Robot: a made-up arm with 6 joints. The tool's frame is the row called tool. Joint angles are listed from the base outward.
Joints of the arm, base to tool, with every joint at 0 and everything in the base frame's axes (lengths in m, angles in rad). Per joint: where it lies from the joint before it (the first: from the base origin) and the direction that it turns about. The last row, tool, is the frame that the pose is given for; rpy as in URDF.
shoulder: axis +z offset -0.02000 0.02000 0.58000
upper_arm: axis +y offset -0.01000 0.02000 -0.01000
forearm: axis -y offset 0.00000 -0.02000 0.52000
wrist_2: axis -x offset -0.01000 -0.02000 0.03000
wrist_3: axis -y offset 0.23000 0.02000 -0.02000
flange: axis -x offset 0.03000 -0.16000 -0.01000
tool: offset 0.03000 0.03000 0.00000 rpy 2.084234 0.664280 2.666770
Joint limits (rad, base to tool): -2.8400..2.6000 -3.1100..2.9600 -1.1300..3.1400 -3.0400..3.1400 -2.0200..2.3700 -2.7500..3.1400
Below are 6 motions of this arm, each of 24 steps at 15 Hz.
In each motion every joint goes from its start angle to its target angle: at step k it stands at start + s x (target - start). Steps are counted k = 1, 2, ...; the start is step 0. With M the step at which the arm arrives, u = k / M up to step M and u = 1 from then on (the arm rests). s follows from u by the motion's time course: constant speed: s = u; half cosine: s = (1 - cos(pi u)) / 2; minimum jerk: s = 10 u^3 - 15 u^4 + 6 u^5.
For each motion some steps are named. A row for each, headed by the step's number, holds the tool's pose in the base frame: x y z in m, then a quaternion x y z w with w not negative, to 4 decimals.
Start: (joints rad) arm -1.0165 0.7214 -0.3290 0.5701 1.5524 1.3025
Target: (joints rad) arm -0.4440 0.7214 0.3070 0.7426 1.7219 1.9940
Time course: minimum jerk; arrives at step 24
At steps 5, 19, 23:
5: 0.2162 -0.5286 0.8132 -0.0539 0.7850 -0.4740 0.3951
19: 0.4905 -0.3621 0.9983 -0.1867 0.3495 -0.7278 0.5597
23: 0.5025 -0.3416 1.0125 -0.1797 0.3126 -0.7371 0.5715

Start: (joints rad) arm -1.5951 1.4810 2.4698 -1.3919 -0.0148 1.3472
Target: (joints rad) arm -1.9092 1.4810 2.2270 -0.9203 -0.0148 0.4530
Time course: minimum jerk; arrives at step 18
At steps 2, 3, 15, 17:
2: -0.0264 -0.7355 0.7879 0.2740 0.4994 -0.2494 0.7831
3: -0.0338 -0.7361 0.7866 0.2768 0.4980 -0.2468 0.7839
15: -0.3165 -0.6945 0.7441 0.3781 0.3990 -0.1541 0.8210
17: -0.3262 -0.6907 0.7429 0.3812 0.3939 -0.1512 0.8226

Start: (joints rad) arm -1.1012 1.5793 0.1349 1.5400 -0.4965 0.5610
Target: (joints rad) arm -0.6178 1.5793 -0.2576 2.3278 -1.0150 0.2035
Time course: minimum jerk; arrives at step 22
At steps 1, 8, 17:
1: 0.2052 -0.6328 0.3252 0.0497 -0.8086 0.0358 0.5852
8: 0.2939 -0.5773 0.3150 0.1375 -0.7534 0.1147 0.6327
17: 0.4613 -0.3639 0.2938 0.3366 -0.6121 0.3765 0.6085

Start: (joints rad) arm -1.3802 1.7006 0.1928 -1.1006 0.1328 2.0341
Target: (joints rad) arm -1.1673 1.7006 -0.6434 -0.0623 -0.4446 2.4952
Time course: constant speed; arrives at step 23
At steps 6, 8, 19, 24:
6: -0.0188 -0.3309 0.2457 -0.2805 -0.8322 -0.3243 0.3514
8: -0.0282 -0.3208 0.2593 -0.1953 -0.8345 -0.3523 0.3759
19: -0.0673 -0.3067 0.3314 0.2728 -0.7140 -0.4971 0.4106
24: -0.0725 -0.3133 0.3509 0.4239 -0.6204 -0.5398 0.3795

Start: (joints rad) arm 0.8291 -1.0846 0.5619 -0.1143 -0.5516 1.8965
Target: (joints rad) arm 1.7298 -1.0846 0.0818 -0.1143 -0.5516 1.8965
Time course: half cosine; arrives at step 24
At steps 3, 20, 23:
3: -0.1679 -0.3977 1.0676 -0.2886 0.4845 -0.1763 0.8068
20: 0.1690 -0.2754 1.0211 -0.6204 0.3405 0.0706 0.7030
23: 0.1845 -0.2582 1.0162 -0.6403 0.3225 0.0842 0.6920

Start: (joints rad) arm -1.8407 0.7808 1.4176 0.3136 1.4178 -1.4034
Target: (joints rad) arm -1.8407 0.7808 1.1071 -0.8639 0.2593 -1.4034
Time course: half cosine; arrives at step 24
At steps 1, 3, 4, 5, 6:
1: -0.2732 -0.3862 1.1537 -0.3027 0.5613 0.0197 0.7700
3: -0.2780 -0.3919 1.1505 -0.2933 0.5392 0.0277 0.7890
4: -0.2820 -0.3969 1.1476 -0.2850 0.5199 0.0350 0.8045
5: -0.2868 -0.4032 1.1436 -0.2742 0.4952 0.0448 0.8231
6: -0.2923 -0.4109 1.1384 -0.2610 0.4654 0.0571 0.8438

